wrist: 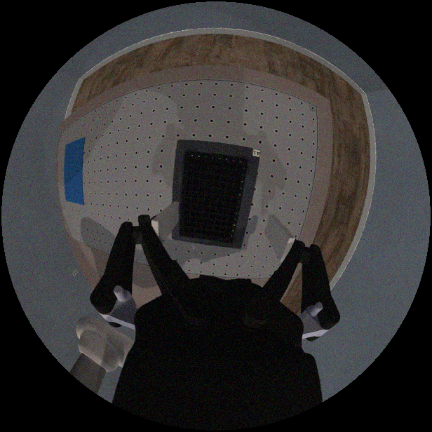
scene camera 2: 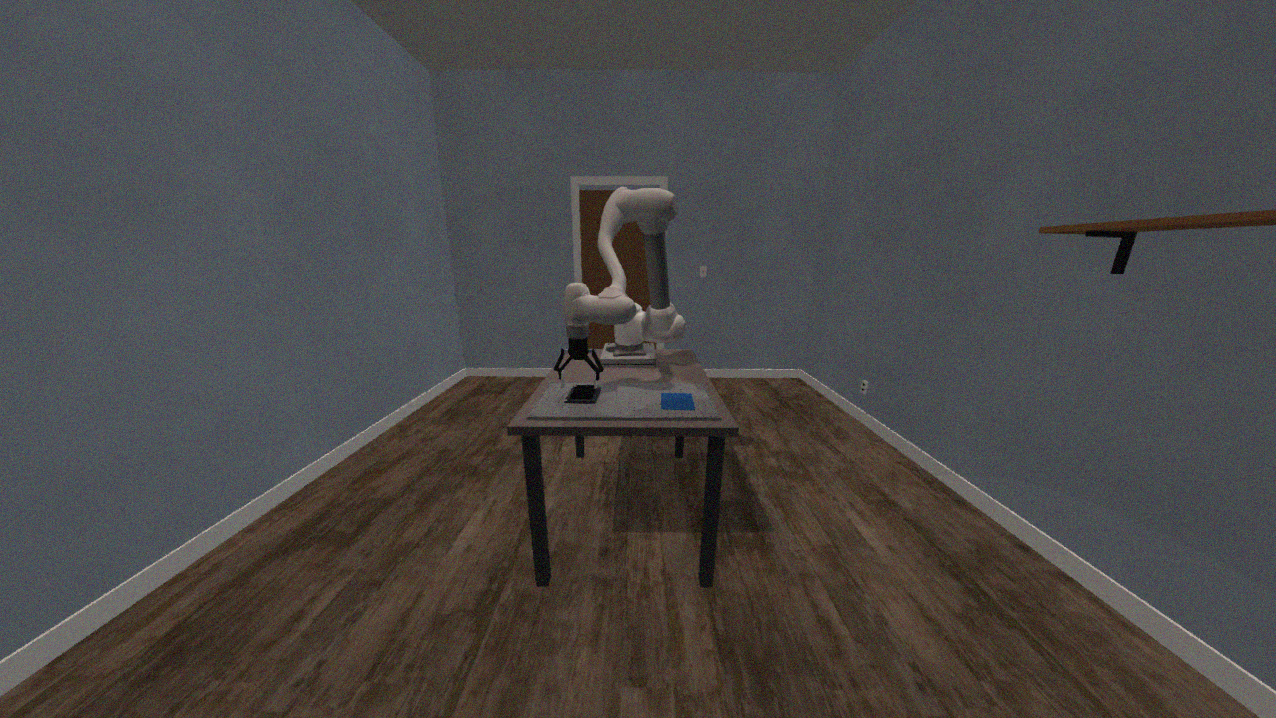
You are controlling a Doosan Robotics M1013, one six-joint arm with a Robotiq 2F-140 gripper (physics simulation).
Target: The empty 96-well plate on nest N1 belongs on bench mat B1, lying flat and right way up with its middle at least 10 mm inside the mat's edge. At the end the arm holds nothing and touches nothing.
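Places are measured from the arm's base along level axes (x left, y back, z up), in centimetres.
Where they show: gripper, fingertip midpoint: (scene camera 2: 579, 387); arm's base, link origin: (scene camera 2: 628, 351).
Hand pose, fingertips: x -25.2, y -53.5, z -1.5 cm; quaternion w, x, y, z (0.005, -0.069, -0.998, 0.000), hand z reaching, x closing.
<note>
Each offset is from my fingertips to the top centre of the thing. "spot": to the spot under its first point. Level surfaces: height alone.
The black 96-well plate @[dx +1.7, dy -2.5, dz -0.3 cm] (scene camera 2: 584, 391) (wrist: 213, 197) sits flat in the dark grey nest N1 @[spot: dx -3.8, dy -9.7, dz -1.7 cm] (scene camera 2: 568, 400) (wrist: 181, 170), at the left of the table in the scene view and in the middle of the wrist view. The blue bench mat B1 @[dz -2.7 cm] (scene camera 2: 677, 401) (wrist: 74, 171) lies to the right in the scene view and at the left in the wrist view. My gripper (scene camera 2: 579, 382) (wrist: 223, 217) is wide open and empty. It points down above the plate, with its fingertips apart from it.
The nest and mat lie on a grey perforated board @[dz -2.9 cm] (scene camera 2: 629, 406) (wrist: 212, 102) on the table (scene camera 2: 621, 428). The arm's base (scene camera 2: 628, 354) stands at the table's far end. A wooden wall shelf (scene camera 2: 1168, 223) is at the right, away from the table.
</note>
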